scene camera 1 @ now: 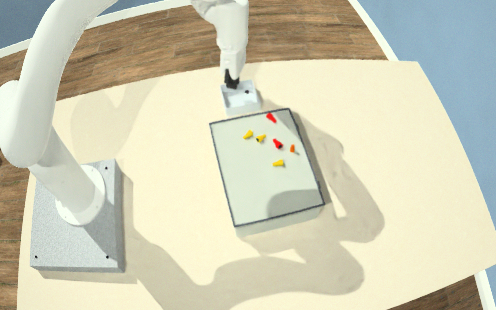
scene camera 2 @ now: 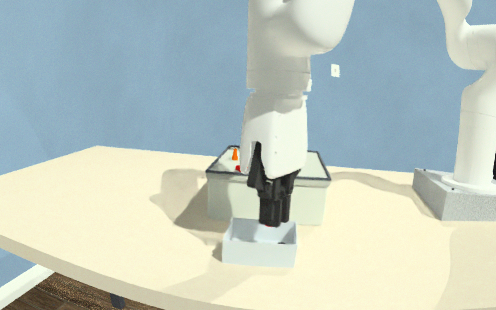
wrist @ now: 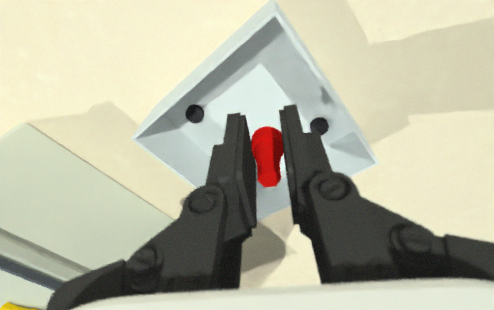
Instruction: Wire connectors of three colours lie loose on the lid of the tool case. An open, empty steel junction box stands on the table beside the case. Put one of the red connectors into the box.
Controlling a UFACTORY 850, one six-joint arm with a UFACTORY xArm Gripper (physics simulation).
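My gripper (scene camera 1: 231,86) (scene camera 2: 275,224) (wrist: 266,136) is shut on a red connector (scene camera 2: 269,225) (wrist: 268,152), its wide end toward the fingertips. The fingertips are over the steel junction box (scene camera 1: 243,108) (scene camera 2: 259,254) (wrist: 235,47), about level with its rim in scene camera 2. The fingers hide the held connector in scene camera 1. On the tool case's lid (scene camera 1: 250,185) lie two more red connectors, one near the far edge (scene camera 1: 271,118) and another red connector (scene camera 1: 277,143) further in, with yellow connectors (scene camera 1: 248,134) (scene camera 1: 260,138) (scene camera 1: 278,163) and an orange connector (scene camera 1: 292,148) (scene camera 2: 235,154).
The tool case (scene camera 2: 230,197) (wrist: 75,180) stands close beside the box and is taller than it. The robot's base plate (scene camera 1: 75,245) (scene camera 2: 465,205) is on the table (scene camera 1: 165,175). The table's edge runs beyond the box.
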